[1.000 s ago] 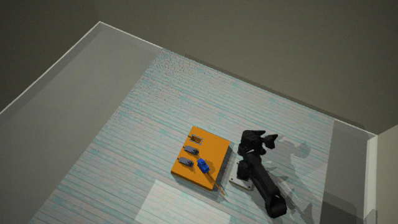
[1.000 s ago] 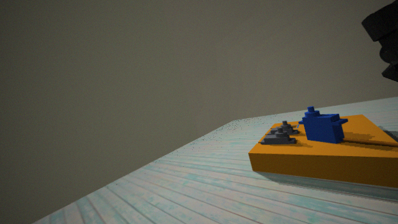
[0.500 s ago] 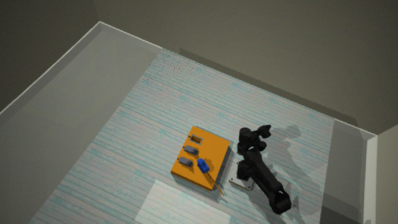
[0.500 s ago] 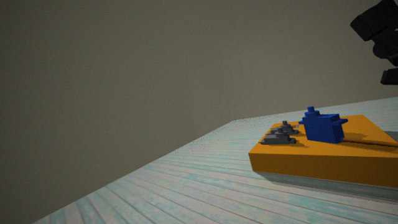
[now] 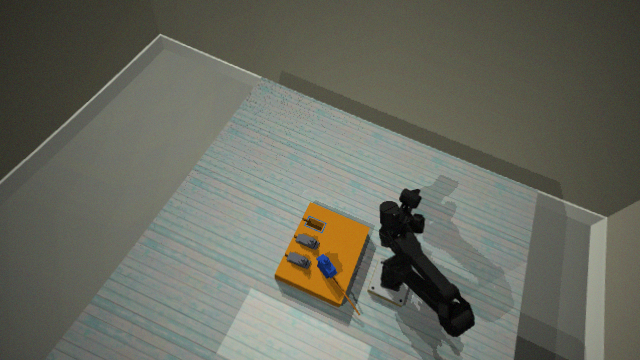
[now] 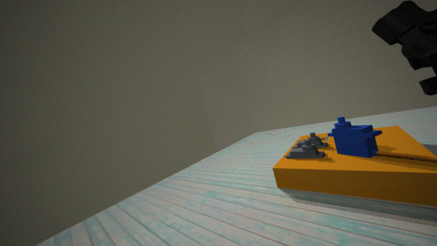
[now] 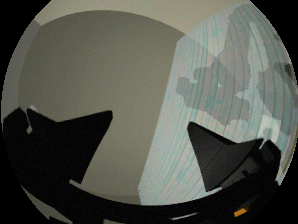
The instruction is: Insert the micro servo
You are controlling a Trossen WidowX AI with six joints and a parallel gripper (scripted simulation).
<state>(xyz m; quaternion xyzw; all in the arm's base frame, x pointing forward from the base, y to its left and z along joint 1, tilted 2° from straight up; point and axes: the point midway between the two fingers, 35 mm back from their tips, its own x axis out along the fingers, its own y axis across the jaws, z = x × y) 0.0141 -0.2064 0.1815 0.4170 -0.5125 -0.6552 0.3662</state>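
Right now my gripper tip is 210 mm short of the orange deck, 220 mm to the right of it and 170 mm above it.
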